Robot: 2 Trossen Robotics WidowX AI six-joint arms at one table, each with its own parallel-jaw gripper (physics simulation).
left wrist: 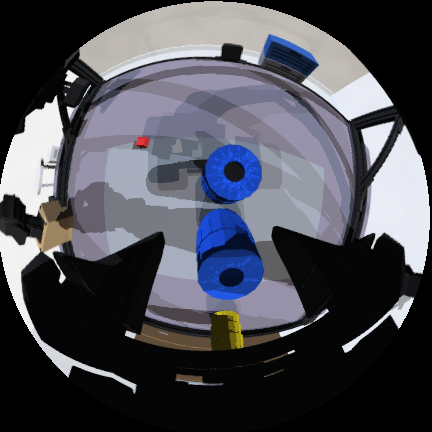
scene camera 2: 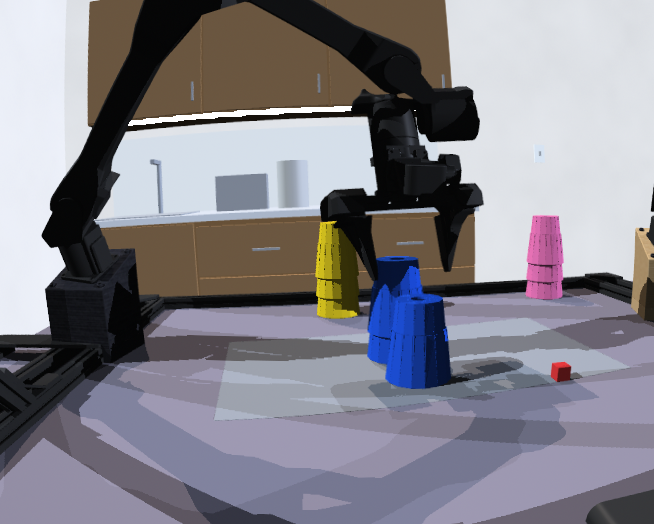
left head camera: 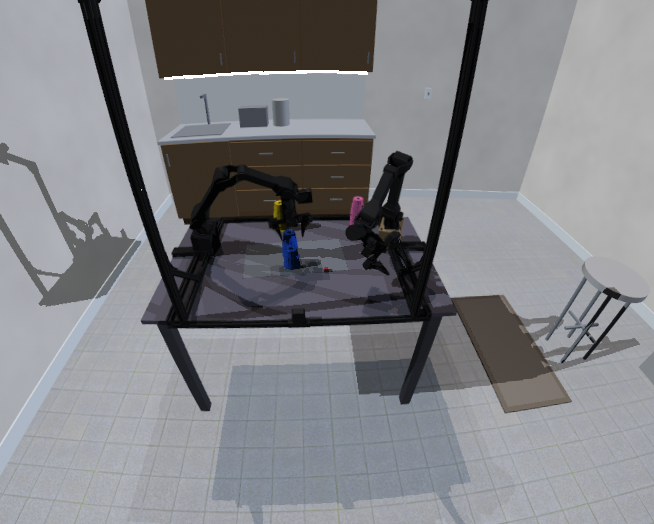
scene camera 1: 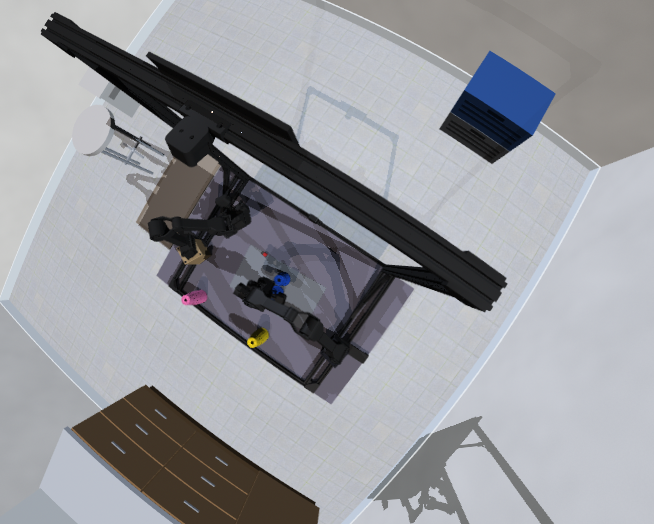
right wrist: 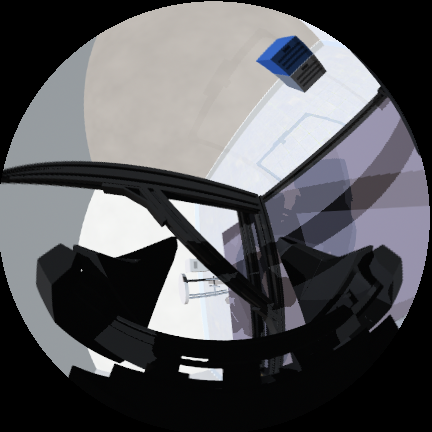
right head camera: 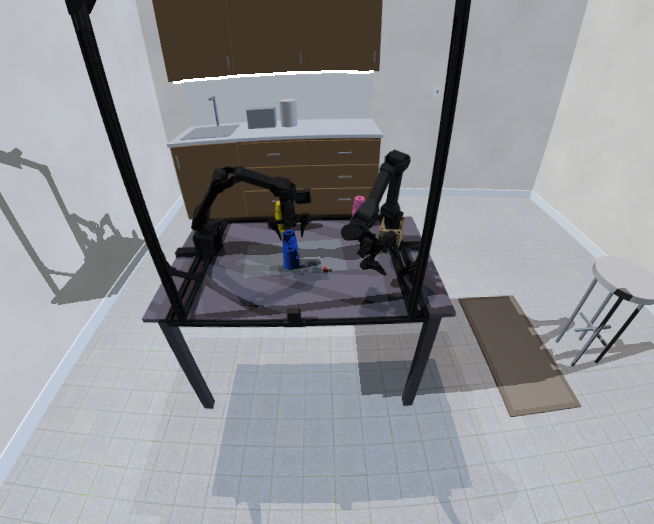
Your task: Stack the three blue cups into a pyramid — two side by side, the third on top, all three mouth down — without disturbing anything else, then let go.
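Places are measured from the left arm's base along level axes (x ahead, y right, z down), in centimetres.
Where they show: left gripper, between the fingertips: (left wrist: 219, 234) (scene camera 2: 412, 276) (left head camera: 292, 238) (right head camera: 291, 238); right gripper, between the fingertips: (left head camera: 396, 267) (scene camera 1: 234, 195) (right wrist: 228, 242) (right head camera: 393, 267); left arm's base, origin of its link: (scene camera 2: 90, 268) (left head camera: 203, 229) (scene camera 1: 334, 353) (right head camera: 205, 229); right arm's base, origin of its link: (left head camera: 391, 223) (scene camera 1: 189, 251) (right head camera: 392, 223).
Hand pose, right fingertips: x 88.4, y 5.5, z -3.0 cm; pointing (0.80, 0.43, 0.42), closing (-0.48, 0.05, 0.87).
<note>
Each offset is from my right fingertips to the top centre of the thing. Level surfaces: height alone.
A blue cup @(dy -6.9, dx -44.8, dz +6.0 cm) (scene camera 2: 418, 349) (left wrist: 234, 152) (scene camera 1: 282, 280) stands mouth down on the pale mat @(dz +14.7 cm) (scene camera 2: 245, 382). Close behind it in scene camera 2 stands a taller blue pile (scene camera 2: 379, 343) (left wrist: 225, 225), mouth down. It looks like one cup set over another, but the overlap and shadows hide the exact seam. My left gripper (scene camera 2: 411, 274) (left wrist: 219, 234) is open and empty, its fingertips apart around the upper part of the taller pile, seemingly without touching. My right gripper (left head camera: 376, 269) (right wrist: 228, 242) is open and empty, away from the cups at the right of the left head camera.
A yellow cup pile @(dy -33.8, dx -62.0, dz -0.4 cm) (scene camera 2: 335, 272) (scene camera 1: 257, 337) stands behind the blue cups. A pink cup pile @(dy -51.8, dx -25.8, dz -0.4 cm) (scene camera 2: 544, 262) (scene camera 1: 194, 297) stands near the far edge. A small red cube @(dy -7.7, dx -29.3, dz +13.2 cm) (scene camera 2: 560, 371) (left wrist: 143, 142) lies right of the blue cups in scene camera 2.
</note>
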